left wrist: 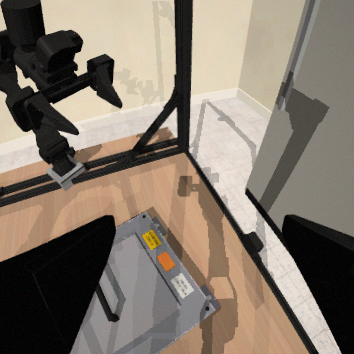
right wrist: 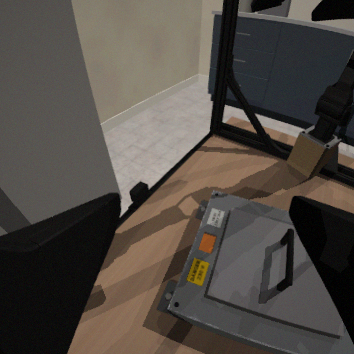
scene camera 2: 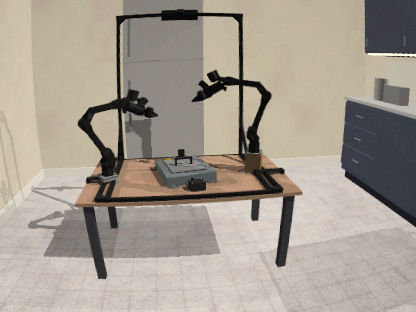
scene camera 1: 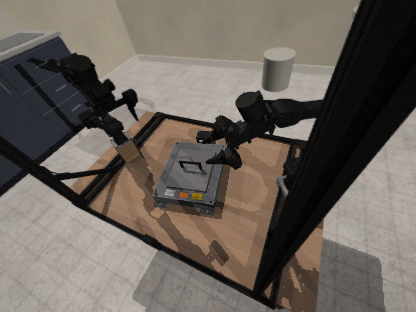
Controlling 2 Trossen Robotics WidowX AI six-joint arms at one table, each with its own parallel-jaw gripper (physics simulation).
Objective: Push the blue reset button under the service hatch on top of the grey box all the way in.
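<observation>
The grey box (scene camera 1: 161, 194) (scene camera 2: 185, 179) (left wrist: 199, 301) (right wrist: 184, 296) sits on the table, with white, orange and yellow labels along one edge. Its service hatch (scene camera 1: 175, 175) (left wrist: 142, 280) (right wrist: 240, 255) lies flat and closed, with a black handle (scene camera 2: 183, 158) (right wrist: 289, 257) standing on it. The blue button does not show in any view. My left gripper (scene camera 2: 194, 100) (left wrist: 199, 223) is open and empty, high above the table. My right gripper (scene camera 1: 206, 152) (scene camera 2: 156, 115) (left wrist: 100, 118) (right wrist: 206, 203) is open and empty, also raised well above the table.
A wooden block (scene camera 1: 128, 151) (scene camera 2: 253, 161) (right wrist: 310, 155) carries the left arm's base. A small black block (scene camera 1: 204, 136) (scene camera 2: 196, 185) stands close to the box, on the side opposite the labels. Black frame bars edge the wooden table (scene camera 1: 240, 220), with tall posts (scene camera 2: 241, 90) at its side.
</observation>
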